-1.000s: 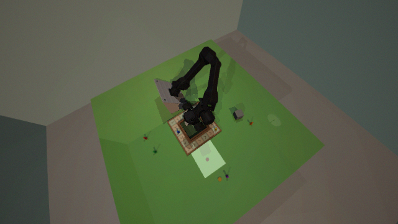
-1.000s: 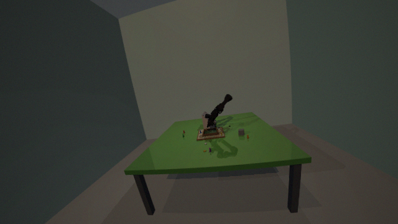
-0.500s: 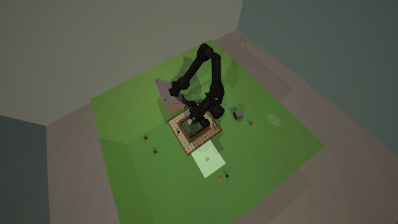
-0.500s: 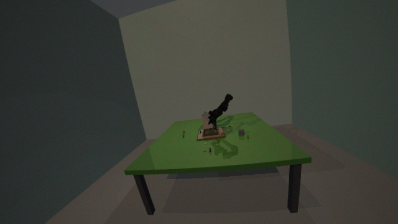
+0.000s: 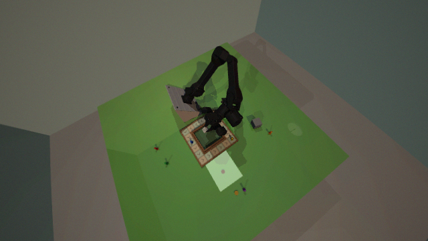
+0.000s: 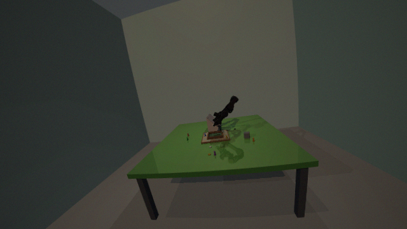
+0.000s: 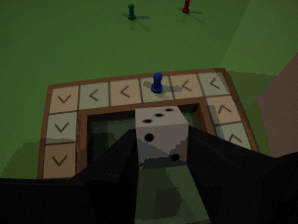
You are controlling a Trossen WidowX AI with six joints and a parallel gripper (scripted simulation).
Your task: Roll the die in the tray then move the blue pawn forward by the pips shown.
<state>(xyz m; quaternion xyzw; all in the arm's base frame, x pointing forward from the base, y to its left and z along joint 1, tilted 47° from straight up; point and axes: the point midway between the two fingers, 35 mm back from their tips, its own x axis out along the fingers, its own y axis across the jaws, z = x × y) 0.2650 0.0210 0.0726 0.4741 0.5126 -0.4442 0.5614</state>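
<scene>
Now: gripper tip right at the die. Also, from my gripper tip: blue pawn (110 mm to the right, 100 mm below); then green tray (120 mm below); then yellow pawn (140 mm to the left, 100 mm below, 90 mm ahead).
</scene>
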